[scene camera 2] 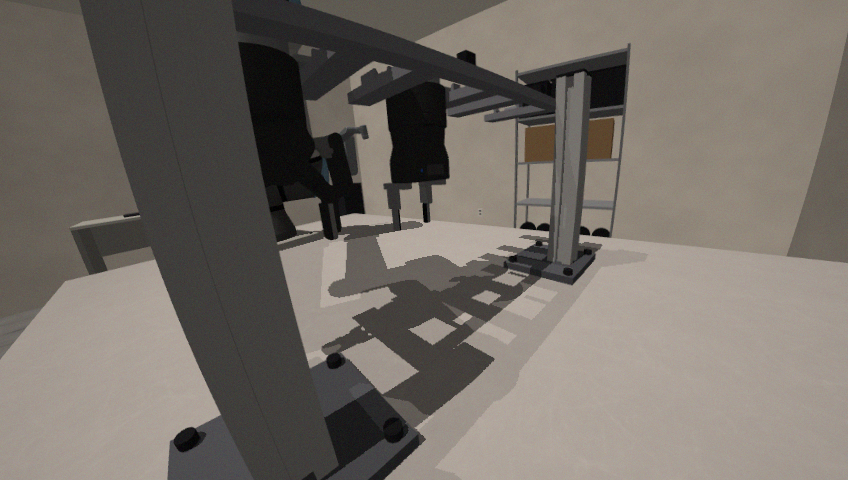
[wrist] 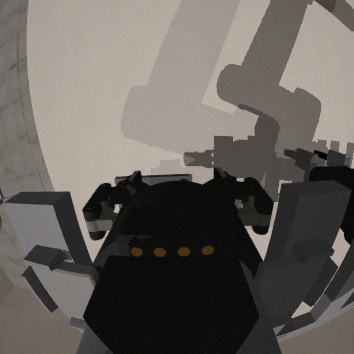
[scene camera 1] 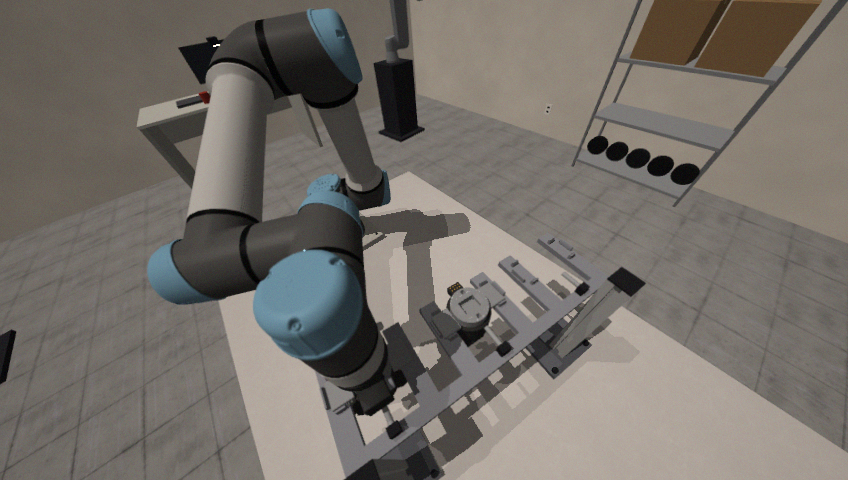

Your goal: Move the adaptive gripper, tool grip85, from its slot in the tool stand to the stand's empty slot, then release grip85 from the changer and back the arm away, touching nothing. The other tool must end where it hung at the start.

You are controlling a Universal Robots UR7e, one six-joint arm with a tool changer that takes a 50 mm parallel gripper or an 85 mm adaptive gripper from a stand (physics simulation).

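Places are measured from the arm's base along level axes (x ahead, y left, z up), in centimetres.
Where they show: hand, tool point: [scene camera 2: 246, 39].
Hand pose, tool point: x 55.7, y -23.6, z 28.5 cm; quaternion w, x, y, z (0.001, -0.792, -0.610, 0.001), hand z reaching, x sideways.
Things, the pixels of their top centre, and the offset from my tool point. "spot": a spot on its surface instead.
- tool, top centre: [scene camera 2: 411, 76] [scene camera 1: 467, 302] dx +4.2, dy +17.5, dz +0.0 cm
- tool's dark body, surface spot: [wrist: 337, 180] spot: dx +1.9, dy +15.0, dz -9.1 cm
The adaptive gripper, grip85 [scene camera 2: 270, 118], hangs black in the stand's end slot, partly behind the near post in scene view 2. The arm's wrist stands over it, its changer at or very near the tool's top. My gripper [wrist: 177, 220] has its finger linkages spread wide, open, between two fork arms of the tool stand [scene camera 1: 452, 392] [scene camera 2: 386, 50] [wrist: 310, 215]. Whether the changer is locked cannot be seen. The other tool [scene camera 1: 470, 309] [scene camera 2: 419, 130] hangs upright in the middle slot. The empty slot, between fork arms [scene camera 1: 526, 280], is at the far end.
The stand's posts [scene camera 1: 586, 321] [scene camera 2: 571, 178] rise from bolted feet [scene camera 1: 559, 362] [scene camera 2: 550, 264]. The other tool's dark body [wrist: 337, 180] is close on the right in the wrist view. A shelf unit, a side table and a dark pedestal stand in the background.
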